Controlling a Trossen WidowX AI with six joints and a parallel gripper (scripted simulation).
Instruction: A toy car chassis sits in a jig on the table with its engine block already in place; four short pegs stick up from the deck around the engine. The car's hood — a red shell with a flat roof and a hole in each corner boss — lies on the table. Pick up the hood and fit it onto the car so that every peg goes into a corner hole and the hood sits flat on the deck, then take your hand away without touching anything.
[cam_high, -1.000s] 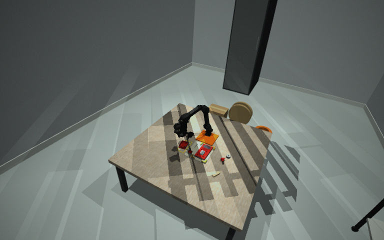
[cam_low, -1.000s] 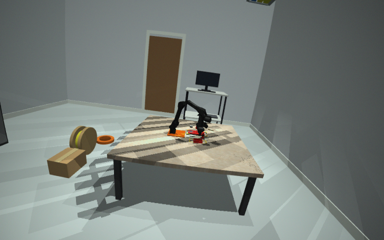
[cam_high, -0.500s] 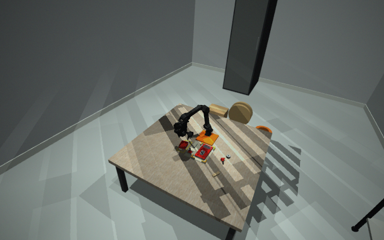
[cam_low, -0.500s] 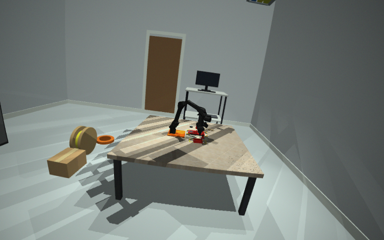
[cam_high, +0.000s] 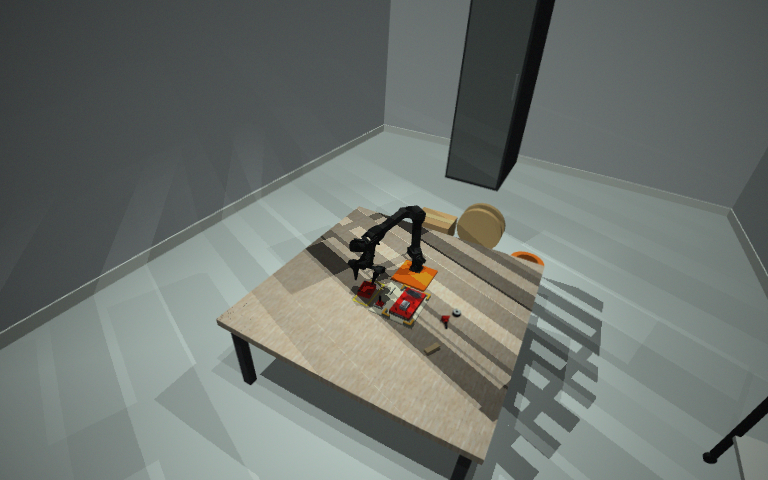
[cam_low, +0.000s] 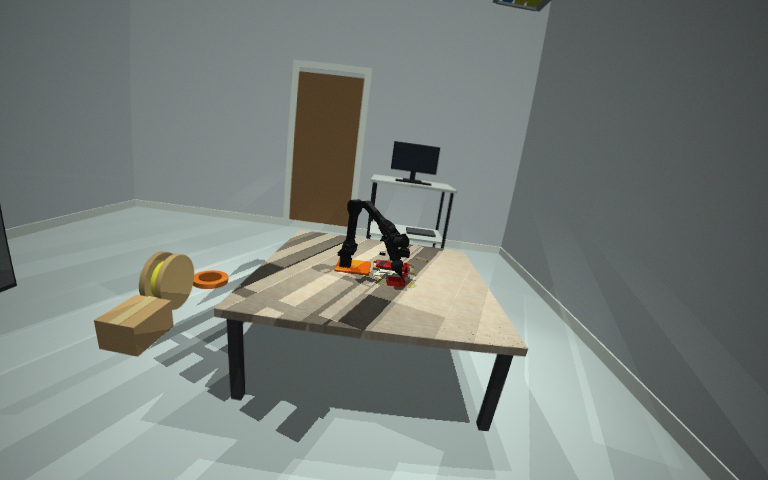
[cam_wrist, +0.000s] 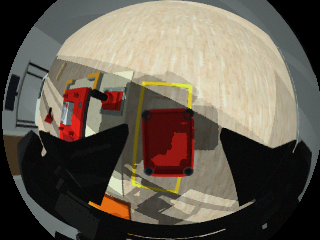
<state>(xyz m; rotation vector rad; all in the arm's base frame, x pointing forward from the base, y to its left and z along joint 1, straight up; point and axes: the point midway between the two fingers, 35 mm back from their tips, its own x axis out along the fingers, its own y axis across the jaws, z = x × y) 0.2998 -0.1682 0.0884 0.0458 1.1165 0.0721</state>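
Right now the red hood is 20 mm behind my gripper tip, 10 mm to the left of it and 60 mm below it. Also, from my gripper tip: tan block (180 mm ahead, 450 mm to the left, 60 mm below).
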